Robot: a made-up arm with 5 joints.
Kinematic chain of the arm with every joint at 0, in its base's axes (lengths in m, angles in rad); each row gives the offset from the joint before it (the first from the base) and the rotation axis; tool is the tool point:
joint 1: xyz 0 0 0.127 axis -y
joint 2: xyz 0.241 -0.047 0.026 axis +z
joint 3: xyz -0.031 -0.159 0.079 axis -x
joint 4: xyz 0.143 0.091 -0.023 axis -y
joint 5: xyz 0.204 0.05 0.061 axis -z
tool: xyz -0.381 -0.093 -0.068
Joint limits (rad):
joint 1: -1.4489..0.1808
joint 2: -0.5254..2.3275
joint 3: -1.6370..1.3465
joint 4: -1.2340..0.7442
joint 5: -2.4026..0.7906
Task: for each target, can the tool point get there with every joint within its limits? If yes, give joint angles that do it. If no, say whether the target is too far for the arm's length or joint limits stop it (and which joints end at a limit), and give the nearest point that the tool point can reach.
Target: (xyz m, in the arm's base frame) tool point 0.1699 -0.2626 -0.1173
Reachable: yes | joints -1.1484 0.4100 0.8088 0.3033 -0.1409
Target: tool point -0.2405 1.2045 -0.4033
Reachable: no: too far | nearest point -0.0489 0.6639 -0.2746 | short by 0.588 m
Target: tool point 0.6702 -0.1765 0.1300
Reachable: yes | joints -0.4598 0.5732 1.0159 0.0872 -1.1119
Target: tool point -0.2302 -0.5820 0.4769
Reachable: no: joint limits stop it (at a limit: joint 1, joint 2, joint 3, joint 4) | nearest point 0.1103 -0.5837 0.4260 | short by 0.344 m
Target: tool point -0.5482 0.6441 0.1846
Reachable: no: joint limits stop it (at a limit: joint 1, joint 2, joint 5) | nearest point -0.2936 0.4526 0.0593 | short by 0.342 m
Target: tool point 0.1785 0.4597 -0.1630
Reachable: yes | joints -0.4140 1.6948 -0.7584 -0.5284 -2.0128
